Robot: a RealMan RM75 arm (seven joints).
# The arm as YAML. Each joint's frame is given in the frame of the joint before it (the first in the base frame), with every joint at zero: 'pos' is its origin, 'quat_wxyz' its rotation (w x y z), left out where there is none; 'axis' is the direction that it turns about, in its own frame. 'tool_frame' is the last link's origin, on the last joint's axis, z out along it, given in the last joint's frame.
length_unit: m
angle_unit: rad
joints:
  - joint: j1
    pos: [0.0, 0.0, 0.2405]
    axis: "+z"
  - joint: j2
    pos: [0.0, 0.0, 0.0]
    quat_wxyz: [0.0, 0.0, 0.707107, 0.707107]
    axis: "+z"
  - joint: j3
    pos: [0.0, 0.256, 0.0]
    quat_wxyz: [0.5, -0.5, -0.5, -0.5]
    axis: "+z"
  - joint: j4
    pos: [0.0, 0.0, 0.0]
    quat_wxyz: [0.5, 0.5, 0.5, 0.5]
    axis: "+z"
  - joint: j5
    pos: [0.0, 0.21, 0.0]
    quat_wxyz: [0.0, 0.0, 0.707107, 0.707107]
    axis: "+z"
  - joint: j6
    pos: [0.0, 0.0, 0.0]
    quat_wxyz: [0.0, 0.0, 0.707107, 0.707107]
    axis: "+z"
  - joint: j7
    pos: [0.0, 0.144, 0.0]
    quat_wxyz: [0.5, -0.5, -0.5, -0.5]
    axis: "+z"
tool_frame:
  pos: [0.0, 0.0, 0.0]
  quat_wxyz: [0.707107, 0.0, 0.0, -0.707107]
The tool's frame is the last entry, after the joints.
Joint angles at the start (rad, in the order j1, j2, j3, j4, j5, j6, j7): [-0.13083, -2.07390, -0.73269, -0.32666, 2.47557, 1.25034, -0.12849]
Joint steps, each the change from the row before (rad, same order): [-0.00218, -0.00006, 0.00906, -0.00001, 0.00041, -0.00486, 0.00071]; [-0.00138, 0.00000, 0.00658, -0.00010, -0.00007, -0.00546, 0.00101]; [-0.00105, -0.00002, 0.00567, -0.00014, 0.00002, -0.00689, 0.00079]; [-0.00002, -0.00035, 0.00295, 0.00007, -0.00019, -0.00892, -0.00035]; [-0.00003, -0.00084, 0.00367, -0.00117, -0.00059, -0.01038, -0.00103]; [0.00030, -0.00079, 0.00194, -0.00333, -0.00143, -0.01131, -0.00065]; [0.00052, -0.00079, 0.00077, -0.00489, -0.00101, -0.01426, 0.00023]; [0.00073, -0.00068, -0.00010, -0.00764, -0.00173, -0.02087, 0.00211]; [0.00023, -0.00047, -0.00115, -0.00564, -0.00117, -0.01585, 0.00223]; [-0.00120, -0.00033, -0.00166, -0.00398, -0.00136, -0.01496, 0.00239]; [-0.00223, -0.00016, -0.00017, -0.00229, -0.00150, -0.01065, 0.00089]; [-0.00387, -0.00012, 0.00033, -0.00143, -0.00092, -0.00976, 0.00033]
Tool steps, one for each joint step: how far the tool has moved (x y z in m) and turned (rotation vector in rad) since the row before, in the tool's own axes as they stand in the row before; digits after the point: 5 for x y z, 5 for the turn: [-0.00093, 0.00184, 0.00044, -0.00991, -0.00633, 0.00180]; [-0.00096, 0.00123, 0.00025, -0.00648, -0.00653, 0.00168]; [-0.00116, 0.00104, 0.00018, -0.00530, -0.00785, 0.00135]; [-0.00149, 0.00051, -0.00009, -0.00153, -0.00974, -0.00047]; [-0.00159, 0.00102, 0.00013, -0.00212, -0.01033, -0.00239]; [-0.00132, 0.00092, 0.00041, -0.00004, -0.00921, -0.00373]; [-0.00148, 0.00098, 0.00061, 0.00066, -0.01079, -0.00378]; [-0.00196, 0.00106, 0.00096, 0.00215, -0.01509, -0.00380]; [-0.00136, 0.00061, 0.00086, 0.00223, -0.01106, -0.00212]; [-0.00114, 0.00023, 0.00112, 0.00229, -0.01034, -0.00064]; [-0.00067, 0.00025, 0.00115, 0.00036, -0.00718, -0.00056]; [-0.00037, 0.00036, 0.00157, -0.00158, -0.00611, 0.00022]
